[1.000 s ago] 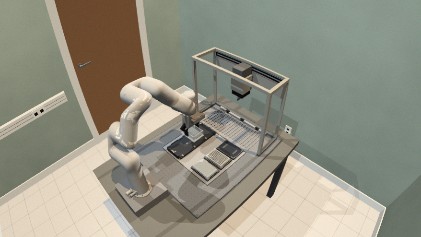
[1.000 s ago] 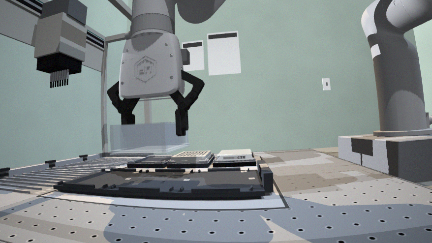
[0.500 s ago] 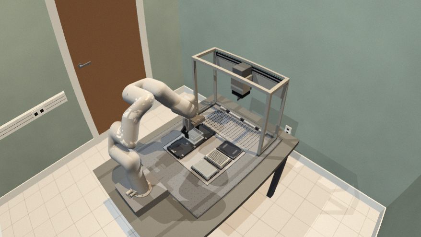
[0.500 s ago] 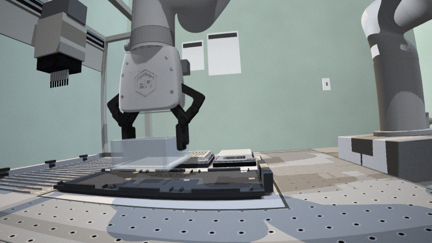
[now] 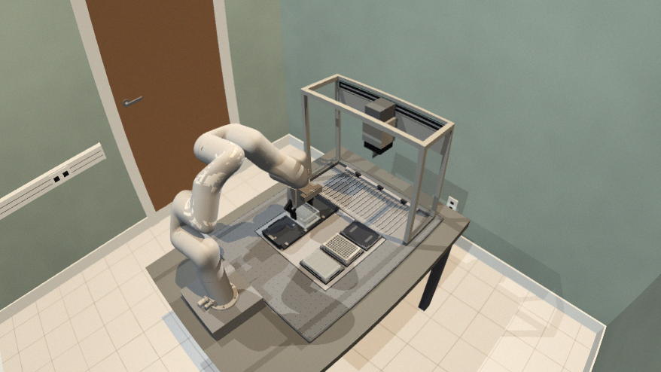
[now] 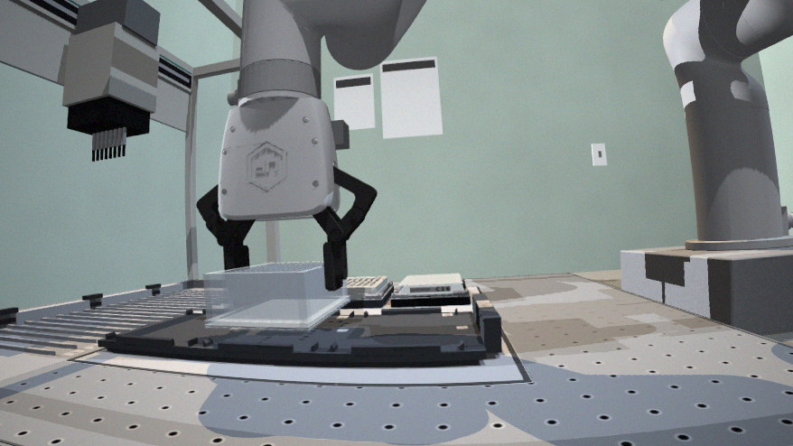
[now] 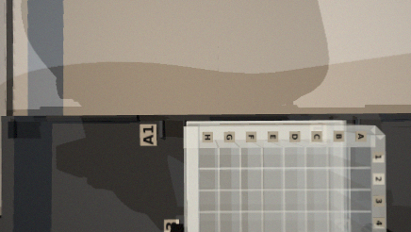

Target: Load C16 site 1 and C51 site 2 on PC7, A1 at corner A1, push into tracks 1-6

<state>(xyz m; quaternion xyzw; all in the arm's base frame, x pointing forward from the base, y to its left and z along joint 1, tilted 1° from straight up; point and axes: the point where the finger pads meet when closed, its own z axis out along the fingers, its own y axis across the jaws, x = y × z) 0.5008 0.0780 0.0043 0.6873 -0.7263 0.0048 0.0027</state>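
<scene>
The carrier PC7 is 1 cm behind my hand and 4 cm below it. From my hand the other things lie so: 384-well plate C16: 13 cm behind, 22 cm to the right, 4 cm below; nest S3: 9 cm ahead, 24 cm to the right, 5 cm below; nest S1: 13 cm behind, 22 cm to the right, 5 cm below.
</scene>
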